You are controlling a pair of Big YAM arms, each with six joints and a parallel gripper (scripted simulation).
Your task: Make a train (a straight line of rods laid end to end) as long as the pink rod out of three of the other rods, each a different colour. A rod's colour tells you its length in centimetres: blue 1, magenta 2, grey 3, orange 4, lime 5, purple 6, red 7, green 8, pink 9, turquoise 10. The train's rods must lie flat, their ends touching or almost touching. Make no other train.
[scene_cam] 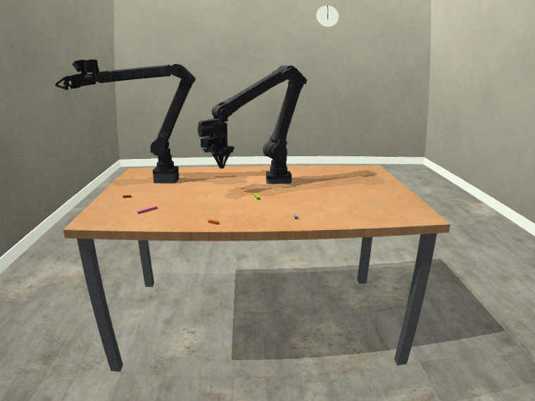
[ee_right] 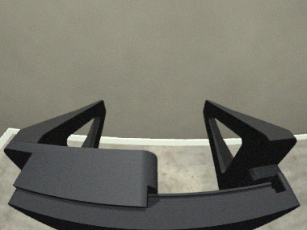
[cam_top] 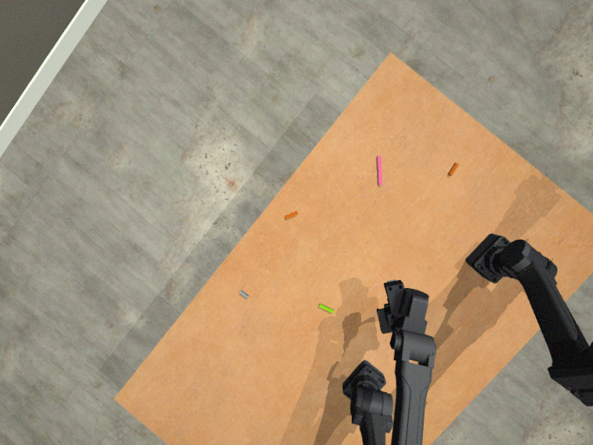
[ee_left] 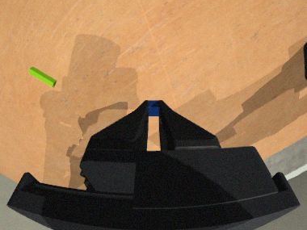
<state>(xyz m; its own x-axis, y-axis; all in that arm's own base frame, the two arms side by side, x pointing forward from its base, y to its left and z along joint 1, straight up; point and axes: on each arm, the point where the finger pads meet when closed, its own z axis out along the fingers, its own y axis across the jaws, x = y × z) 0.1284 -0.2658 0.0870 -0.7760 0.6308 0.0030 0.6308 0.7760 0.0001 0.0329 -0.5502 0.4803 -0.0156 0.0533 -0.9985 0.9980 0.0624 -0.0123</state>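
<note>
Now: left hand 330 mm short of the grey rod, 310 mm to the right of it and 110 mm above it. The rest, counted from my left hand: pink rod: 280 mm ahead, 270 mm to the right, 110 mm below; then lime rod: 160 mm to the left, 110 mm below, 100 mm ahead; then blue rod: right at my left hand.
</note>
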